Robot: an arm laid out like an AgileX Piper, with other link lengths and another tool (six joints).
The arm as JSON. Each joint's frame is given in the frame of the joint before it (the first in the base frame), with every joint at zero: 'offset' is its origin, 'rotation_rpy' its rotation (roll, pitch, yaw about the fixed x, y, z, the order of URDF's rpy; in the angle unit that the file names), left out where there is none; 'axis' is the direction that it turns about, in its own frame. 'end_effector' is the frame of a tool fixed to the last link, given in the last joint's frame.
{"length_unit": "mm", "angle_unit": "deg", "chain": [
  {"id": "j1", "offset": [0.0, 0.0, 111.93], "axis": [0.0, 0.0, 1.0]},
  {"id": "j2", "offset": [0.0, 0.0, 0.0], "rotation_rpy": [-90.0, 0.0, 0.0], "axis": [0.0, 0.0, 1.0]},
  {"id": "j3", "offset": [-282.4, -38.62, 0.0], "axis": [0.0, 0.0, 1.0]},
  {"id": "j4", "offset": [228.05, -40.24, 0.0], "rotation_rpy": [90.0, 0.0, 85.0], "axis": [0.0, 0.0, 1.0]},
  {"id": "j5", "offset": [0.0, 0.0, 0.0], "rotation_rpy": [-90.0, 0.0, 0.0], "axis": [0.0, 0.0, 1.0]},
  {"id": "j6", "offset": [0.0, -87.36, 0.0], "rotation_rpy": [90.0, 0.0, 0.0], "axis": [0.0, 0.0, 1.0]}
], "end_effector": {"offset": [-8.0, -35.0, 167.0], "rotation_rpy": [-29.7, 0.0, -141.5]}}
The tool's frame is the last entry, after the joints.
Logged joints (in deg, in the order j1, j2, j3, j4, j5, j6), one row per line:
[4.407, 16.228, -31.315, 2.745, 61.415, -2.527]
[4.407, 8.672, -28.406, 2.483, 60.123, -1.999]
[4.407, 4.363, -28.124, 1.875, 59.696, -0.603]
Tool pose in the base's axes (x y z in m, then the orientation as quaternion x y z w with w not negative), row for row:
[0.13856, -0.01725, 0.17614, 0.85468, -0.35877, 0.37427, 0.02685]
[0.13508, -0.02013, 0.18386, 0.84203, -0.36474, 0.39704, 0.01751]
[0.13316, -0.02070, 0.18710, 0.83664, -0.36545, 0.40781, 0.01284]
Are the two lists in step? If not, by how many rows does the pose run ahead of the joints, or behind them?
The pose runs 2 rows ahead of the joints: the pose in row i belongs to the joints in row i + 2.
